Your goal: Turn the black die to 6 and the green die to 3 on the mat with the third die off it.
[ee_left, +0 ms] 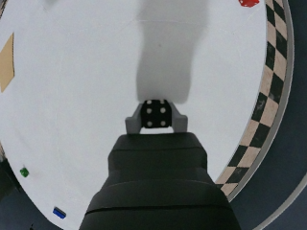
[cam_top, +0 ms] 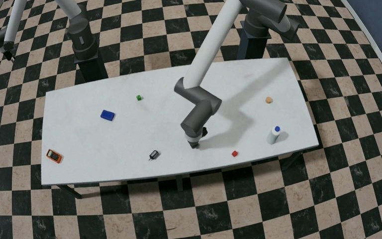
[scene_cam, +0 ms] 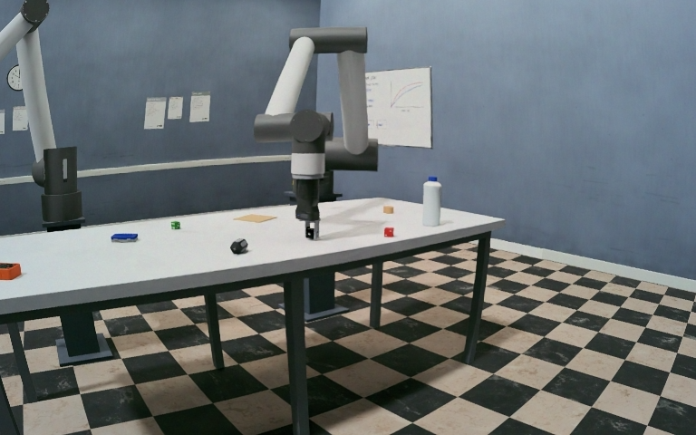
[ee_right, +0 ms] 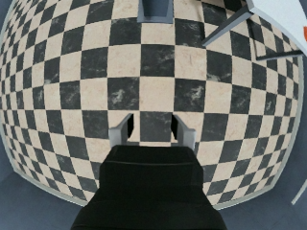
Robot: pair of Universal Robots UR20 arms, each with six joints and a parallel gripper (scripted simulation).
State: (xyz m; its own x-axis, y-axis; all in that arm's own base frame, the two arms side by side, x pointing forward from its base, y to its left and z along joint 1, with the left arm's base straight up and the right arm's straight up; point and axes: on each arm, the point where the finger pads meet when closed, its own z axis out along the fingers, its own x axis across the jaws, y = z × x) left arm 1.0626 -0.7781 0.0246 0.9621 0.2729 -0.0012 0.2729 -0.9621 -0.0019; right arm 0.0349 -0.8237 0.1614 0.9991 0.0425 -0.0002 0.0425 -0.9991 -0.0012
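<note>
Right now the tan mat is 46 cm behind my left hand, 4 cm to the left of it and 2 cm below it. Round my left hand: red die (25 cm to the left, 11 cm ahead, 1 cm below); then black die (right at my left hand); then white bottle (55 cm to the left, 7 cm above, 5 cm ahead).
</note>
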